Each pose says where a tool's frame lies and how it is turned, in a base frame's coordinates. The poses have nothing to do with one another.
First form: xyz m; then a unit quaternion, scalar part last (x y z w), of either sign.
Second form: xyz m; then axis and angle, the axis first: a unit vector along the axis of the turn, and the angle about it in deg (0 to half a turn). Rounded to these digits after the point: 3 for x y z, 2 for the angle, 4 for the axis.
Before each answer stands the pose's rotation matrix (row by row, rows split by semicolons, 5 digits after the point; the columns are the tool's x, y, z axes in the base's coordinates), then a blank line. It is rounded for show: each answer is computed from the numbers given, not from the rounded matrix.
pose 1, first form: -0.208, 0.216, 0.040, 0.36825, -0.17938, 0.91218, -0.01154
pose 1, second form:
-0.72852 -0.11106 0.67597; -0.15317 -0.93538 -0.31876; 0.66769 -0.33576 0.66443

-0.208, 0.216, 0.040, -0.3683, 0.1794, -0.9122, 178.68
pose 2, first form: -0.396, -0.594, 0.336, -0.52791, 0.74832, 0.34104, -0.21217
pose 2, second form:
-0.35259 -0.64538 -0.67762; -0.93481 0.21000 0.28640; -0.04253 0.73443 -0.67735

-0.396, -0.594, 0.336, 0.5402, -0.7658, -0.3490, 155.50
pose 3, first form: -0.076, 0.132, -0.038, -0.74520, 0.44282, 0.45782, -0.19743
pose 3, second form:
0.18861 -0.47921 -0.85720; -0.84076 -0.52986 0.11122; -0.50749 0.69972 -0.50284

-0.076, 0.132, -0.038, 0.7602, -0.4517, -0.4670, 157.23
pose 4, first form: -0.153, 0.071, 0.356, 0.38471, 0.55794, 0.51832, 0.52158
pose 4, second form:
-0.15991 -0.11140 0.98083; 0.96998 0.16669 0.17707; -0.18321 0.97970 0.08140

-0.153, 0.071, 0.356, 0.4509, 0.6539, 0.6075, 117.12
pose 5, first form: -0.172, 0.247, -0.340, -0.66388, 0.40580, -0.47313, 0.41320
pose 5, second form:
0.22295 -0.14781 0.96356; -0.92980 -0.32918 0.16464; 0.29285 -0.93263 -0.21082

-0.172, 0.247, -0.340, -0.7290, 0.4456, -0.5196, 131.19
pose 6, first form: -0.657, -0.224, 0.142, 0.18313, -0.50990, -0.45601, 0.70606
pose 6, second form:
0.06411 0.45718 -0.88706; -0.83070 0.51704 0.20644; 0.55302 0.72364 0.41293

-0.657, -0.224, 0.142, 0.2586, -0.7200, -0.6439, 90.17
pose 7, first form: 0.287, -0.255, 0.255, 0.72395, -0.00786, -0.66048, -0.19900
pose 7, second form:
0.12741 -0.27425 -0.95318; 0.25149 -0.92067 0.29851; -0.95944 -0.27775 -0.04833

0.287, -0.255, 0.255, -0.7387, 0.0080, 0.6740, 157.04
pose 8, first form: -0.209, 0.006, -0.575, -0.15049, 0.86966, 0.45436, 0.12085
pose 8, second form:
-0.92550 -0.37157 0.07344; -0.15193 0.54182 0.82665; -0.34695 0.75390 -0.55791

-0.209, 0.006, -0.575, -0.1516, 0.8761, 0.4577, 166.12
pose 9, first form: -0.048, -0.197, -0.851, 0.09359, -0.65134, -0.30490, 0.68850
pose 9, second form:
-0.03442 0.29793 -0.95397; -0.54177 0.79655 0.26831; 0.83982 0.52606 0.13399

-0.048, -0.197, -0.851, 0.1290, -0.8981, -0.4204, 92.98
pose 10, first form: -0.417, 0.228, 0.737, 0.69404, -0.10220, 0.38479, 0.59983
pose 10, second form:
0.68298 -0.60348 0.41152; 0.31976 -0.25952 -0.91127; 0.65673 0.75396 0.01572

-0.417, 0.228, 0.737, 0.8674, -0.1277, 0.4809, 106.28
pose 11, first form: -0.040, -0.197, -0.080, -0.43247, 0.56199, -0.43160, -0.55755
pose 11, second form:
-0.00422 -0.96736 -0.25337; -0.00481 0.25338 -0.96735; 0.99998 -0.00286 -0.00572

-0.040, -0.197, -0.080, 0.5210, -0.6770, 0.5199, 112.23
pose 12, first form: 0.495, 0.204, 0.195, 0.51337, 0.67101, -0.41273, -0.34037
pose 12, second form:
-0.24120 0.40799 -0.88055; 0.96991 0.13221 -0.20442; 0.03302 -0.90336 -0.42760

0.495, 0.204, 0.195, -0.5460, -0.7136, 0.4389, 140.20
